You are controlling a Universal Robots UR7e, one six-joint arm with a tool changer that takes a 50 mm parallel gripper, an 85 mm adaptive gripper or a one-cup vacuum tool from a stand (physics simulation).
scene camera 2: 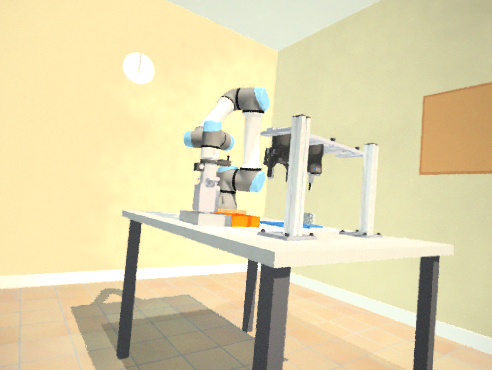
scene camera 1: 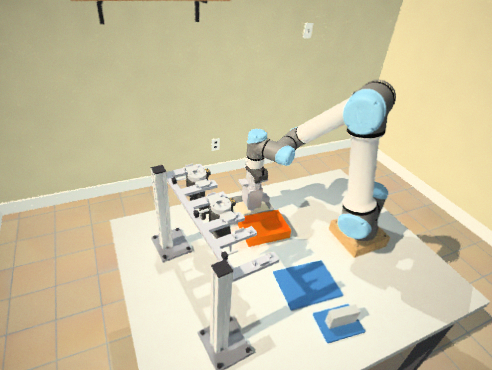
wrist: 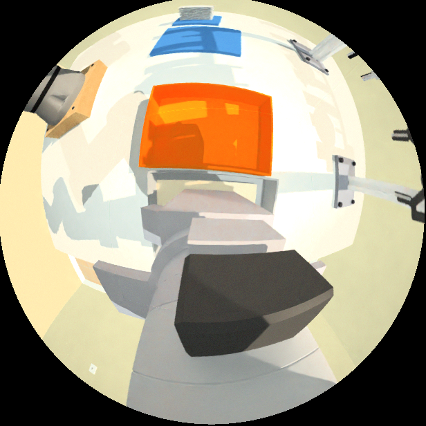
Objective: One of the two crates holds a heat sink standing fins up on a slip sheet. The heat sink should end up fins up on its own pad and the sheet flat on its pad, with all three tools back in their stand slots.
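Frame: origin at the arm's base, x ahead, y left, z up, level; centimetres.
Seen in the pictures: hand, tool point: (scene camera 2: 208, 175); arm's base, link origin: (scene camera 2: 223, 208).
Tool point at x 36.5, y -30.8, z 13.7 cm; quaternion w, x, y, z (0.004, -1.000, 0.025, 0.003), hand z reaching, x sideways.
Pixels of each thing's top centre, then the offset from my tool point to it. "*": a spot on its surface instead.
- light grey box-shaped vacuum tool, top centre: (scene camera 2: 207, 174) (scene camera 1: 256, 176) dz +0.4, dx -1.1, dy +0.4 cm
- grey crate, top centre: (scene camera 2: 205, 212) (scene camera 1: 249, 203) dz -14.7, dx +0.7, dy -0.2 cm
- grey heat sink, top centre: (scene camera 1: 344, 311) (scene camera 2: 306, 212) dz -11.9, dx -4.7, dy +62.0 cm
- small blue pad, surface spot: (scene camera 1: 332, 336) * dz -18.0, dx +0.9, dy +65.3 cm
- larger blue pad, surface spot: (scene camera 1: 305, 287) * dz -18.0, dx -1.0, dy +46.0 cm
- orange crate, top centre: (scene camera 2: 234, 214) (scene camera 1: 264, 223) dz -14.7, dx +0.0, dy +13.9 cm
The arm carries a light grey box-shaped vacuum tool (scene camera 1: 254, 195) (scene camera 2: 206, 197), lowered into the grey crate (scene camera 2: 200, 218) (wrist: 270, 200). Its cup is hidden, so its contact and suction cannot be told. A pale beige sheet (wrist: 167, 192) shows on that crate's floor in the wrist view, mostly hidden by the tool. The grey heat sink (scene camera 1: 343, 317) (scene camera 2: 309, 218) (wrist: 195, 13) stands on the small blue pad (scene camera 1: 332, 336) (wrist: 214, 20). The larger blue pad (scene camera 1: 305, 287) (wrist: 220, 42) bears no object. Two dark finger grippers (scene camera 1: 197, 176) (scene camera 1: 220, 206) hang in the stand (scene camera 1: 221, 310) (scene camera 2: 297, 175).
The orange crate (scene camera 1: 272, 239) (scene camera 2: 245, 220) (wrist: 266, 135) stands right against the grey crate and has no object in it. The stand's post (scene camera 1: 162, 210) (scene camera 2: 369, 190) and rail rise along one table side. The arm's wooden base block (scene camera 1: 356, 245) (wrist: 80, 117) is on the other side.
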